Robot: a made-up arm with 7 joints. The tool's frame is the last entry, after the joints.
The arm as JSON. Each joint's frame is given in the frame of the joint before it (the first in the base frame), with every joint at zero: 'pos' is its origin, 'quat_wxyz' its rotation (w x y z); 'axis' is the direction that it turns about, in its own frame. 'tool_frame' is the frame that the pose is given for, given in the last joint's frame.
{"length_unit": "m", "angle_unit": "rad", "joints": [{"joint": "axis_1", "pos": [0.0, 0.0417, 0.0], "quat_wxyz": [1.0, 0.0, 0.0, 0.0], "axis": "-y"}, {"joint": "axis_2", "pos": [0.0, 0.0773, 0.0], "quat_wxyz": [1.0, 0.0, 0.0, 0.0], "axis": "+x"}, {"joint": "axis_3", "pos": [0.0, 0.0, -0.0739], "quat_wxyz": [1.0, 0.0, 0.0, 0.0], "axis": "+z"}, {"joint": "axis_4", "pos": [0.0, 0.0, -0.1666], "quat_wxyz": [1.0, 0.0, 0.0, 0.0], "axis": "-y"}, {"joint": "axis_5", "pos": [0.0, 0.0, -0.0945], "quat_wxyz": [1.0, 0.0, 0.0, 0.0], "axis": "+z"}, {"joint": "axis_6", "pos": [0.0, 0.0, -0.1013], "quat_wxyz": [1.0, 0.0, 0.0, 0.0], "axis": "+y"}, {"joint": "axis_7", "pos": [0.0, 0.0, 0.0], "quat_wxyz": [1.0, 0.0, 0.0, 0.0], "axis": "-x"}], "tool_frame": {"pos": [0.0, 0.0, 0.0], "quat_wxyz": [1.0, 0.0, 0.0, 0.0]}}
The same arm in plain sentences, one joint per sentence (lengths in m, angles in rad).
The arm has seven revolute joints in a row. What follows holds with every joint at zero, and every direction is one of the base frame's.
The first joint sits 0.0417 m along +y from the base frame's origin and turns about -y.
The second joint sits 0.0773 m along +y from the first joint and turns about +x.
The third joint sits 0.0739 m along -z from the second joint and turns about +z.
The fourth joint sits 0.1666 m along -z from the third joint and turns about -y.
The fifth joint sits 0.0945 m along -z from the fourth joint and turns about +z.
The sixth joint sits 0.1013 m along -z from the fifth joint and turns about +y.
The seventh joint sits at the same point as the sixth joint and turns about -x.
The tool frame, which is the frame that the pose is given for, sits at the same point as the seventh joint; its axes are parallel to the base frame's.

